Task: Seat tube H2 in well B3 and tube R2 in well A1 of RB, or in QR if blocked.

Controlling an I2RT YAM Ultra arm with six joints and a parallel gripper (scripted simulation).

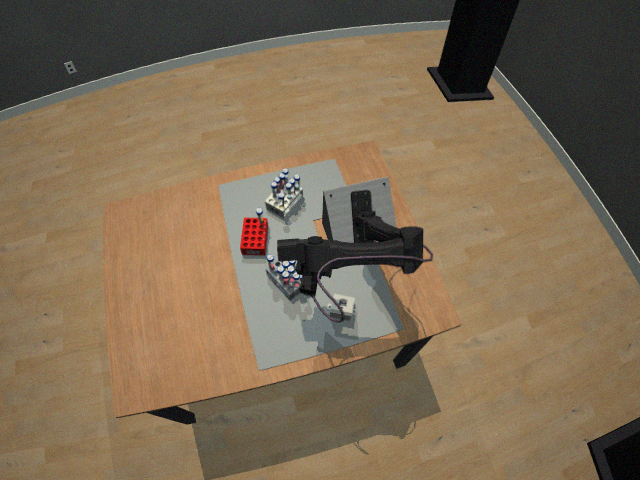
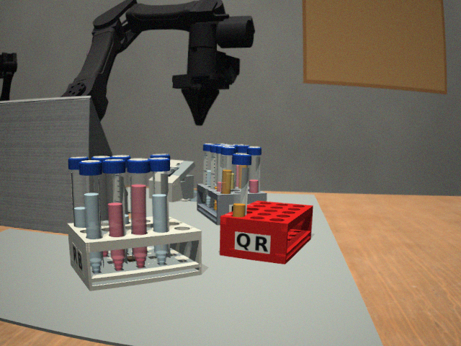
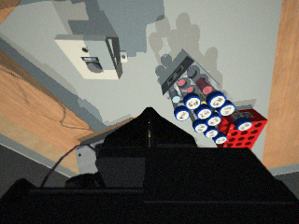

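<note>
Right now my hand is 12 cm above the done button box, 8 cm past it and 6 cm to the right of it. Also, from my hand: red rack QR (26 cm to the right, 17 cm ahead, 14 cm below); white rack RB (41 cm to the right, 14 cm below, 3 cm ahead); grey rack RA (14 cm below, 8 cm to the right, 8 cm ahead).
</note>
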